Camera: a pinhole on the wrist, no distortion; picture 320 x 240 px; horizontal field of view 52.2 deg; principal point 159.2 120.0 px. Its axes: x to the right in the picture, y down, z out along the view. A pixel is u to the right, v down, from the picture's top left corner.
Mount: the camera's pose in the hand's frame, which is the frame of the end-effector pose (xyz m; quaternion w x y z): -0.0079 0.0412 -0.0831 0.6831 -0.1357 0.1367 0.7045
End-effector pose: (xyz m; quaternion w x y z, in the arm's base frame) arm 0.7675 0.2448 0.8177 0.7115 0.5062 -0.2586 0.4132
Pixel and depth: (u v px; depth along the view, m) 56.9 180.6 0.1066
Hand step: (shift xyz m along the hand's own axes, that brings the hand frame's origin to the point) -0.0271 0.0500 0.0284
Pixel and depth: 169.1 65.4 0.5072
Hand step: 0.0741 0.2496 0.3800
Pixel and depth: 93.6 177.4 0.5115
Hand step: -0.0969 0.1368 0.4299
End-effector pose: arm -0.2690 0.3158 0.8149 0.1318 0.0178 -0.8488 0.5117
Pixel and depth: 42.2 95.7 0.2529
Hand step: 0.0125 0.0535 0.1851
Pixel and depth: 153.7 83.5 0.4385
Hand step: 0.0394 0.2016 0.3253
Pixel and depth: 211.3 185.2 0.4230
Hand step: -0.0962 0.2610 0.2836
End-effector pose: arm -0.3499 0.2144 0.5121 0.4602 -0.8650 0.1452 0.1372
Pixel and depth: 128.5 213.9 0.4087
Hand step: -0.1260 0.1567 0.3106
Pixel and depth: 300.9 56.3 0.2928
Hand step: 0.0441 0.2711 0.1396
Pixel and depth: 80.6 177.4 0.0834
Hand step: -0.0223 0.0537 0.0018
